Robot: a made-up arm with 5 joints. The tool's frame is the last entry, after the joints. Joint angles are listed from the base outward. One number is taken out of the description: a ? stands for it. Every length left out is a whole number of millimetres.
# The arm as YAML. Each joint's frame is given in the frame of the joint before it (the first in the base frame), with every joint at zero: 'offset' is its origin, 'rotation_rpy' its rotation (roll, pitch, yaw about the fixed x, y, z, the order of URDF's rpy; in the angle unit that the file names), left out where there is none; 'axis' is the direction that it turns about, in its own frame. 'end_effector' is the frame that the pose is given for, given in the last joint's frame.
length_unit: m
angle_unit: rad
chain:
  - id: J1
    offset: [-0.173, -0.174, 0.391]
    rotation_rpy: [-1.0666, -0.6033, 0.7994]
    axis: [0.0, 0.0, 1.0]
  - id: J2
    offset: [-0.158, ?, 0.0]
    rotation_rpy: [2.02, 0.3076, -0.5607]
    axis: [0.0, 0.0, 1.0]
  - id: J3
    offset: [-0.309, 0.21, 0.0]
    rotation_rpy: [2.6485, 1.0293, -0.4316]
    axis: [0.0, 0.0, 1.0]
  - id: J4
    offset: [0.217, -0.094, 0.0]
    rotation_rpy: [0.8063, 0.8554, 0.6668]
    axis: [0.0, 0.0, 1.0]
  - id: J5
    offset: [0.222, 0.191, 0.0]
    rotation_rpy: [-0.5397, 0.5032, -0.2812]
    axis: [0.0, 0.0, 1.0]
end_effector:
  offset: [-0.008, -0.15, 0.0]
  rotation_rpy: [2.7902, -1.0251, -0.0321]
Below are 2 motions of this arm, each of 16 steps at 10 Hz.
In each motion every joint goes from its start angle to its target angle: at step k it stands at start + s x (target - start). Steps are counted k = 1, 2, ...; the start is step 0. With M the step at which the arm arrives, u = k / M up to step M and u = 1 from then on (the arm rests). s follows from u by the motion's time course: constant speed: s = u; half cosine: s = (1 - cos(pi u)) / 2; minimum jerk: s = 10 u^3 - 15 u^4 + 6 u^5.
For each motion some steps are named. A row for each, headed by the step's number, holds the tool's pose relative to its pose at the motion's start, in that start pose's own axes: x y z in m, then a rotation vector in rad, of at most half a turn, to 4 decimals.
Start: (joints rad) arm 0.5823 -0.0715 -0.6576 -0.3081 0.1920
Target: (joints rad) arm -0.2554 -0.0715 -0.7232 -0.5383 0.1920
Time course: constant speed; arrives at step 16
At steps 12, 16:
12: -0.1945 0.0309 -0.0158 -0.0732 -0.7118 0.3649
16: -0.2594 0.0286 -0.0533 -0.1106 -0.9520 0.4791

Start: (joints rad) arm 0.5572 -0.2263 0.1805 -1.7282 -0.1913
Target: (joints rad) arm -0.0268 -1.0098 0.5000 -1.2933 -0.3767
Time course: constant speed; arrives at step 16
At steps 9, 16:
9: -0.0740 -0.0857 -0.1374 0.1516 0.4674 -0.3711
16: -0.1770 -0.0841 -0.2013 0.4150 0.7565 -0.5910

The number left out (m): -0.2
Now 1 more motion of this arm.
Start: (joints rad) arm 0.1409 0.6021 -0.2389 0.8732 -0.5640
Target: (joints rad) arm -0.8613 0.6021 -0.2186 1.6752 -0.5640
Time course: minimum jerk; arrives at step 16
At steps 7, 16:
7: 0.0917 0.0379 -0.0746 0.2650 -0.1297 -0.1471
16: 0.2974 0.1113 -0.0923 0.7436 -0.3540 -0.1792

